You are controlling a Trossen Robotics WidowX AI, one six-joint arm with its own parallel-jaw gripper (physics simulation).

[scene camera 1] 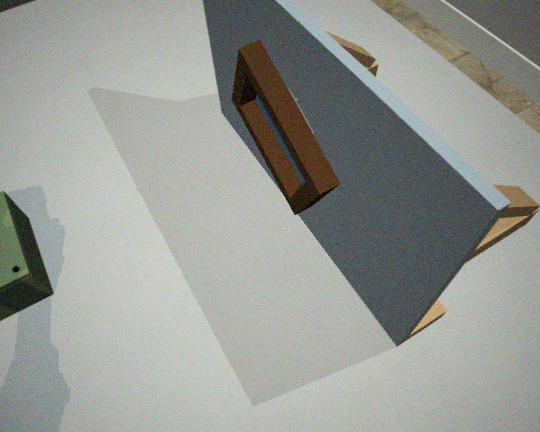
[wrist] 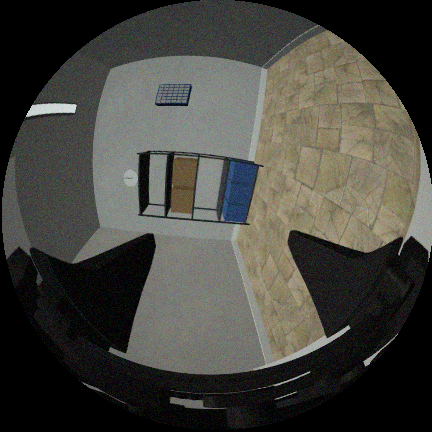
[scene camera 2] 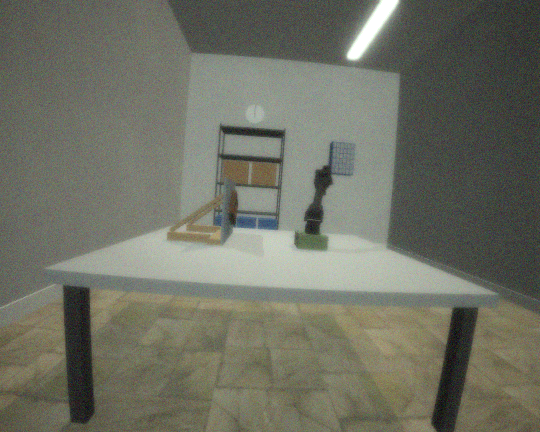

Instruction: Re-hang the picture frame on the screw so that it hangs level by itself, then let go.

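Pixels of known places: gripper, fingertip midpoint: [wrist: 223, 239]; arm's base, link origin: [scene camera 2: 312, 233].
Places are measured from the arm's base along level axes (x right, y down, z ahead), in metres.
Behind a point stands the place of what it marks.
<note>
The brown picture frame [scene camera 1: 289, 116] {x 0.163, y -0.151, z 0.402 m} [scene camera 2: 233, 205] {x 0.048, y -0.112, z 0.401 m} is against the dark face of the upright board [scene camera 1: 390, 200] {x 0.300, y -0.150, z 0.422 m} [scene camera 2: 226, 220] {x -0.001, y -0.039, z 0.426 m}. In scene camera 1 its long bar runs steeper than the board's top edge, so it looks tilted, its lower-right end dipping. A strip of blue shows inside it. A small pale bit shows behind its upper bar; I cannot tell whether it is the screw, which is otherwise hidden. My gripper [scene camera 2: 323, 176] {x 0.696, y -0.293, z -0.157 m} [wrist: 223, 239] {x 0.696, y -0.293, z -0.157 m} is open and empty, raised above the arm's base and well apart from the frame. The frame does not show in the wrist view.
Wooden braces [scene camera 1: 517, 197] {x 0.327, y -0.022, z 0.635 m} [scene camera 2: 195, 236] {x -0.050, y 0.042, z 0.563 m} stand behind the board. The arm's green base [scene camera 1: 15, 240] {x 0.029, y -0.001, z 0.072 m} [scene camera 2: 312, 241] {x -0.061, y 0.029, z 0.010 m} is on the white table [scene camera 2: 270, 272] {x -0.504, y 0.068, z 0.232 m}, across from the board's frame side. A shelf rack [scene camera 2: 252, 132] stands by the far wall, beyond the table.
</note>
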